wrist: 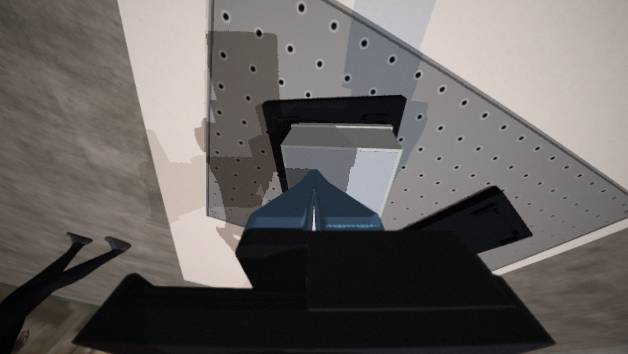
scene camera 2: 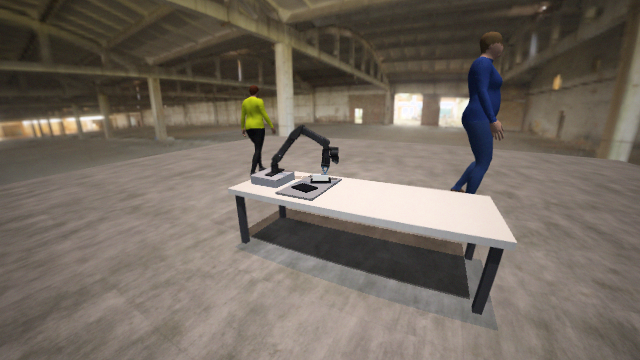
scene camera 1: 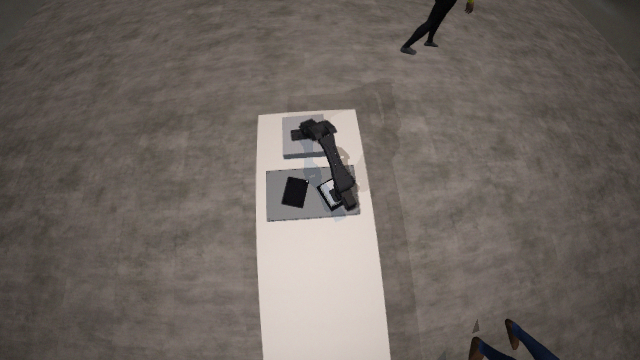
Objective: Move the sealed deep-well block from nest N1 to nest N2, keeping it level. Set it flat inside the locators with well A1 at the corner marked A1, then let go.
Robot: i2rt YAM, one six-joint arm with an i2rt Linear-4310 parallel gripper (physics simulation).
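Frame: origin at the arm's base, x ahead, y left, z up, level; centimetres.
Where they show: gripper, fingertip midpoint: (wrist: 314,176) (scene camera 2: 325,174); arm's base, origin of the base link: (scene camera 2: 275,172) (scene camera 1: 307,133).
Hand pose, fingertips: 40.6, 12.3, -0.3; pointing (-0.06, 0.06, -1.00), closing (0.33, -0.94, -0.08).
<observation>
Things, the pixels of their centre, and the offset from my fingertips, as dx, dy, dz. Level surfaces: height alone.
- sealed deep-well block, body centre: (wrist: 336,193) (scene camera 1: 332,192) (scene camera 2: 320,177) -2.7, -3.1, -2.1
- grey perforated board, body centre: (wrist: 399,210) (scene camera 1: 311,192) (scene camera 2: 311,185) -5.6, -14.4, -6.2
- white table, its level: dz -6.9
The sealed deep-well block (scene camera 1: 328,191) (scene camera 2: 320,177) (wrist: 377,175) is a pale box with a flat light top. It sits on a black nest (wrist: 340,107) and looks level; the arm partly covers it in scene camera 1. The other black nest (scene camera 1: 295,192) (scene camera 2: 304,188) (wrist: 502,227) holds no block. My gripper (scene camera 2: 325,172) (wrist: 314,176) has its blue fingers together, with nothing between them. The fingertips are over the block's top in the wrist view; the exact gap is unclear. The nest labels, the A1 mark and well A1 cannot be read.
Both nests are on a grey perforated board (scene camera 1: 275,212) (wrist: 440,120) on the white table (scene camera 1: 320,280) (scene camera 2: 415,205). The arm's grey base block (scene camera 1: 292,150) (scene camera 2: 272,180) stands beside the board. Two people (scene camera 2: 255,115) (scene camera 2: 482,115) are on the floor beyond the table.
</observation>
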